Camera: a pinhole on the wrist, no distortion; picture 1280 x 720 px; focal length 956.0 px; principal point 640.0 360.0 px. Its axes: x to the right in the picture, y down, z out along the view. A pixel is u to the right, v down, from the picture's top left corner.
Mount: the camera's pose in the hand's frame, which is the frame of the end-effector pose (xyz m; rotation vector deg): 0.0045 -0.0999 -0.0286 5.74 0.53 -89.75
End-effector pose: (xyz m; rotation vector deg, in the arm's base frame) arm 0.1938 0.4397 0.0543 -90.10 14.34 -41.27
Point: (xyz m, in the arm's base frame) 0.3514 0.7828 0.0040
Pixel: 241 202
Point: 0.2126 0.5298 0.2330
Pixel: 1201 512
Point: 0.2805 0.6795 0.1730
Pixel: 668 293
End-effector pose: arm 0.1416 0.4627 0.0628 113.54 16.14 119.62
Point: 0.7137 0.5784 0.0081
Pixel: 659 341
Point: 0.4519 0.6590 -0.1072
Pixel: 1007 77
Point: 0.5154 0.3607 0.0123
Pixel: 175 173
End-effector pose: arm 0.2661 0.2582 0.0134 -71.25 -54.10 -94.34
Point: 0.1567 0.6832 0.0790
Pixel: 927 411
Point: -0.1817 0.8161 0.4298
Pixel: outside the picture
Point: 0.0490 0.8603 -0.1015
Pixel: 1182 53
